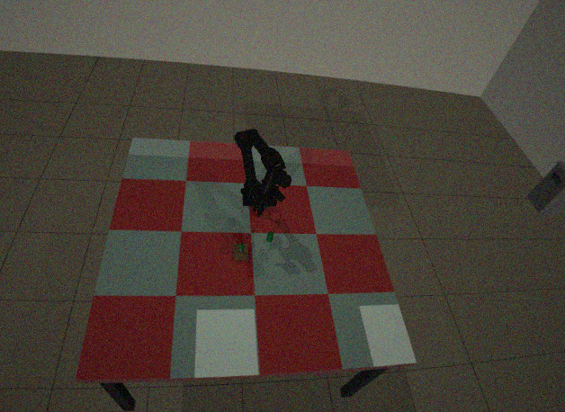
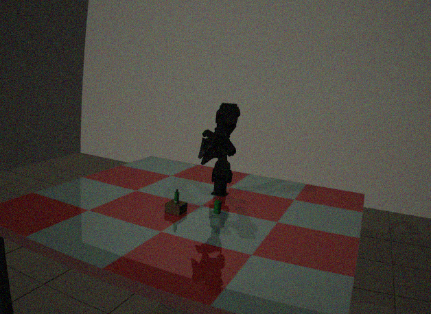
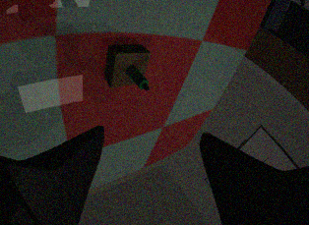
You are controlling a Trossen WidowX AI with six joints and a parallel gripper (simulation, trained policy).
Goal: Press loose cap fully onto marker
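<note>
My gripper tip is now 17 cm above the green cap and 9 cm to the right of it. Round my gripper tip: brown holder block 18 cm below, 8 cm ahead, 5 cm to the right; then green marker 13 cm below, 8 cm ahead, 5 cm to the right.
</note>
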